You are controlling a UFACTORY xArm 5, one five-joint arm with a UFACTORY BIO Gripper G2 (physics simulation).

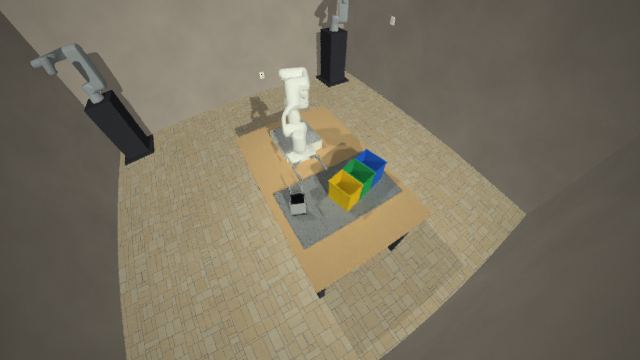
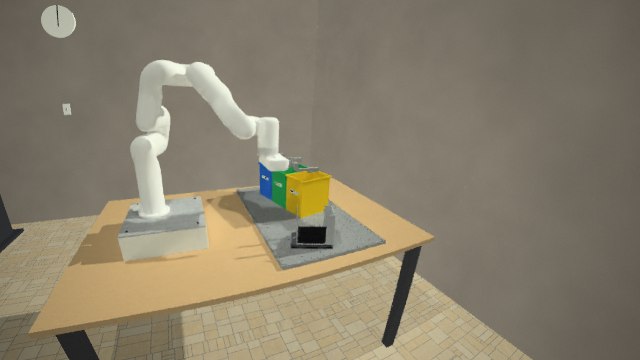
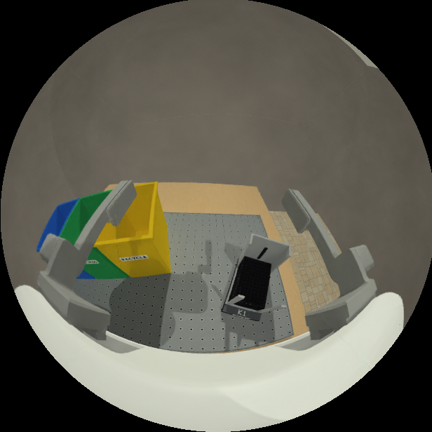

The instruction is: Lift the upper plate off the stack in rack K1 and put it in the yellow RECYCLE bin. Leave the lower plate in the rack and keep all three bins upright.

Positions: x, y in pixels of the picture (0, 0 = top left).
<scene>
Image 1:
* yellow bin: 345, 190
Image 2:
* yellow bin: 310, 191
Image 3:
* gripper: 210, 188
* yellow bin: 138, 245
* green bin: 83, 209
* blue bin: 56, 222
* black plate: 252, 279
</scene>
